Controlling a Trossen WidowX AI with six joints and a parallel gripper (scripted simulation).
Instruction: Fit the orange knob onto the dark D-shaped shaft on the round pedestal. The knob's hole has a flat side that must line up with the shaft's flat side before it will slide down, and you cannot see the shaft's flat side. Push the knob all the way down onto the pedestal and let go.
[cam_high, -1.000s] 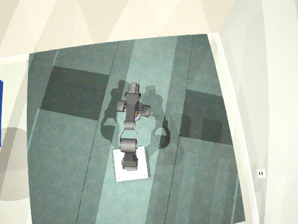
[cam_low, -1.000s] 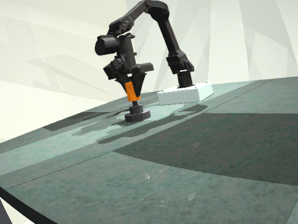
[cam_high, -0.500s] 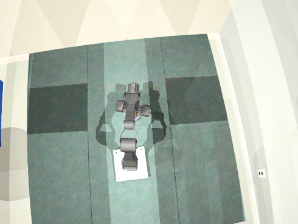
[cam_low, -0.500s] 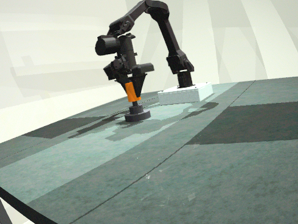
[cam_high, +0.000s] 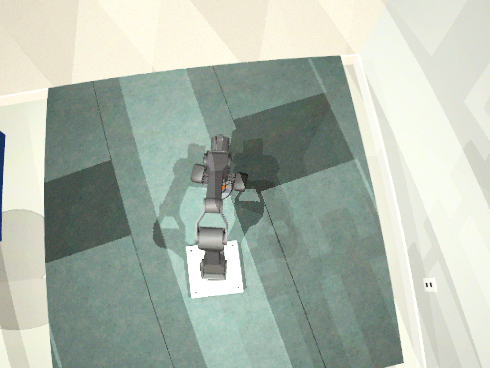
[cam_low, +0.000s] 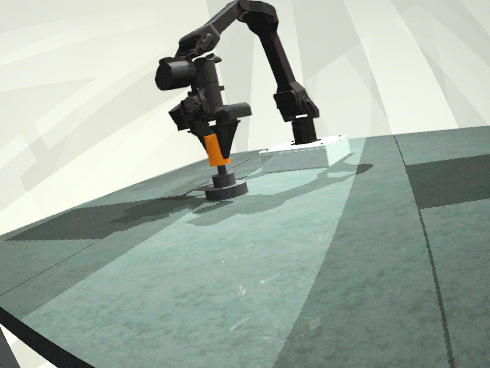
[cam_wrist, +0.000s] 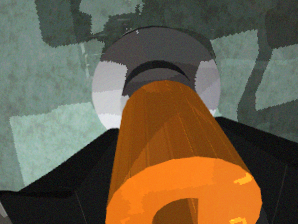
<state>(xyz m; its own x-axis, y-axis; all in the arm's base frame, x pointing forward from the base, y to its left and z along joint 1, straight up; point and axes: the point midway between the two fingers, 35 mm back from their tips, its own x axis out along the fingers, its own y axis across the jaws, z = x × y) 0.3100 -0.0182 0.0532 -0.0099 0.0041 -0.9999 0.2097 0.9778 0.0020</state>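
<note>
My gripper tip is 20 mm below the orange knob. The rest, counted from my gripper tip: dark pedestal: 40 mm below.
</note>
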